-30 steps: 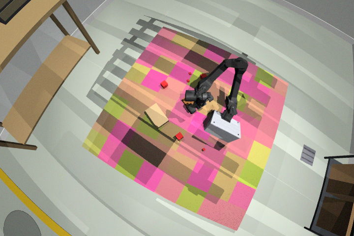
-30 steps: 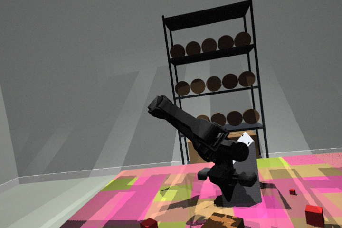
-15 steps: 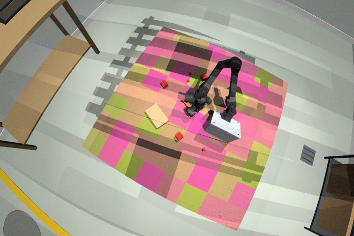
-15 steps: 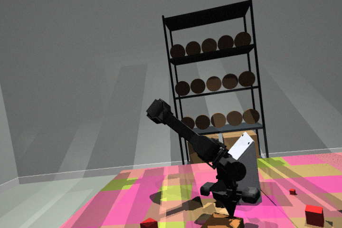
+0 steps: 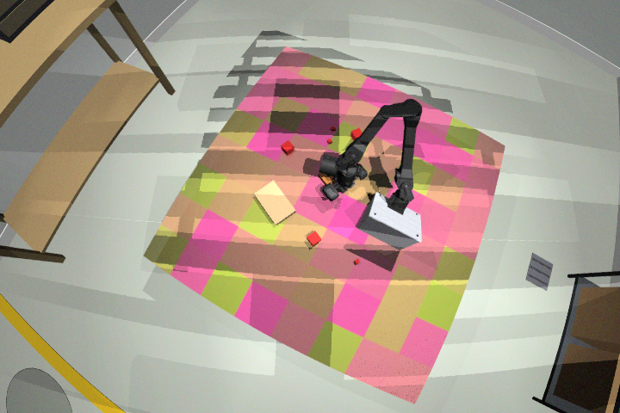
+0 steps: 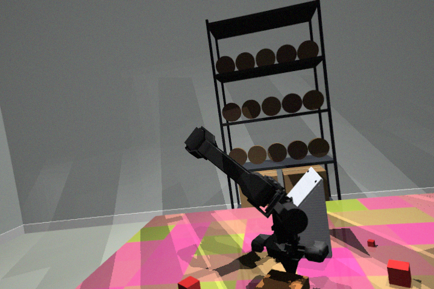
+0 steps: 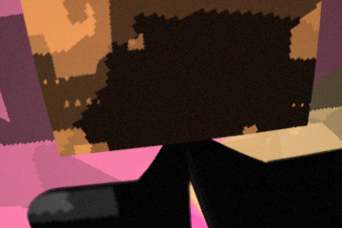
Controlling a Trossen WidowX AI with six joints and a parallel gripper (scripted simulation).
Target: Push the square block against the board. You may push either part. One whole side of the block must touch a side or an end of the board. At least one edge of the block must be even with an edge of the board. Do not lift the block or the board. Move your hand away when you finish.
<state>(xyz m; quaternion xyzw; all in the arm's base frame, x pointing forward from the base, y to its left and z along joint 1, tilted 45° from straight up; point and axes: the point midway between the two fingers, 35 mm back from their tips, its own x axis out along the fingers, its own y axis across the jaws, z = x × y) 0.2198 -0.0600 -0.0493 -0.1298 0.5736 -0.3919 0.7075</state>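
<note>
The square block is 50 mm ahead of my gripper tip, 20 mm to the right of it and 10 mm above it. Round my gripper tip: tan board: 210 mm ahead, 190 mm to the left, 10 mm above.
</note>
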